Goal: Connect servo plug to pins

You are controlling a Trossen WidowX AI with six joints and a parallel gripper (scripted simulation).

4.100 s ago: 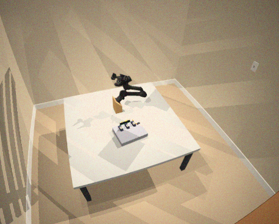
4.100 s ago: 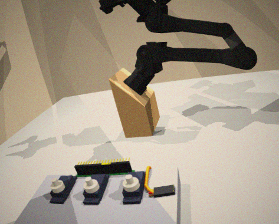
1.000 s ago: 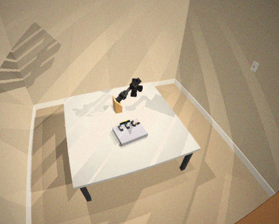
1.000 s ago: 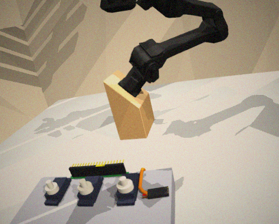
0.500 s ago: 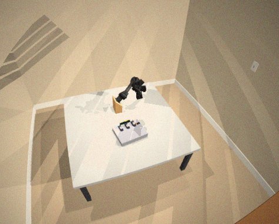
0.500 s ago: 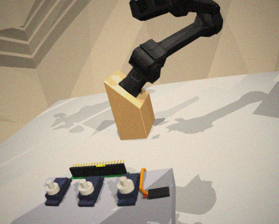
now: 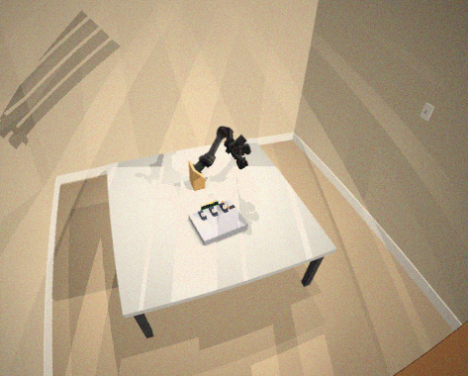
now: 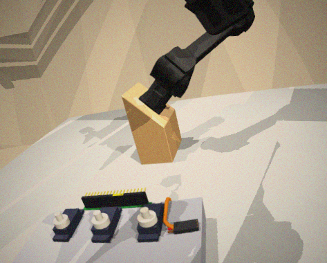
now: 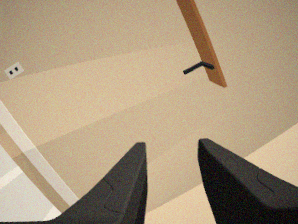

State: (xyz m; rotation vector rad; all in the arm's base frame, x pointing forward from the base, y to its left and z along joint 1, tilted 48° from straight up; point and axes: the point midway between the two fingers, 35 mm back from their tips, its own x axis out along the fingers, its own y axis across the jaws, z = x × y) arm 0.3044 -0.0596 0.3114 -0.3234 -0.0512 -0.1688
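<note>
My gripper tip is 40 mm past the yellow band, 180 mm to the left of it and 330 mm above it. From my gripper tip the other things lie so: grey printed holder: 120 mm ahead, 170 mm to the right, 380 mm below; black header: 40 mm behind, 190 mm to the right, 340 mm below.
</note>
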